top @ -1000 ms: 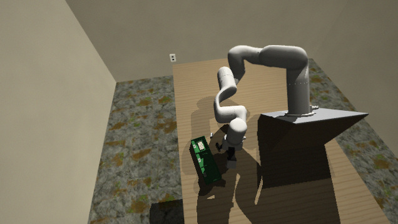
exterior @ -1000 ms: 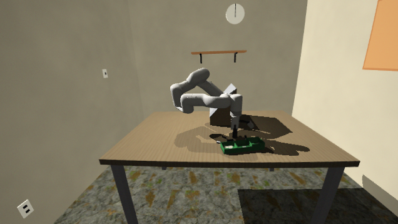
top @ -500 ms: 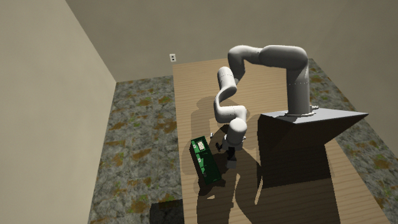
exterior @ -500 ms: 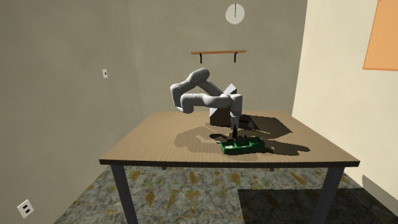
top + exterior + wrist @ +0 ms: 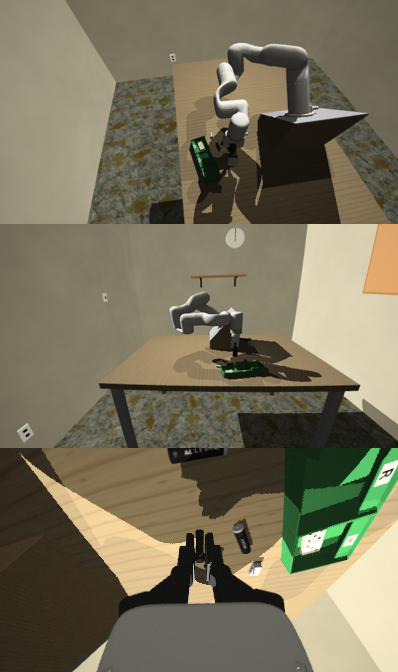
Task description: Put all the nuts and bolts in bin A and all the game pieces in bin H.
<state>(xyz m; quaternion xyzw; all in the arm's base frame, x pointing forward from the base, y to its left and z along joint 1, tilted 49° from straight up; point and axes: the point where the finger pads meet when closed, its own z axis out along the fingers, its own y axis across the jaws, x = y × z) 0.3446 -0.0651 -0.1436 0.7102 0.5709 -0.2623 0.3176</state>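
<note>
My gripper is now 140 mm short of the green bin, 40 mm above it and 20 mm to the right of it. From my hand the other things lie so: dark bolt (20 mm below, 10 mm to the right); small nut (120 mm to the right, 80 mm ahead, 60 mm below); white game piece (160 mm ahead, 60 mm to the right, 50 mm below).
</note>
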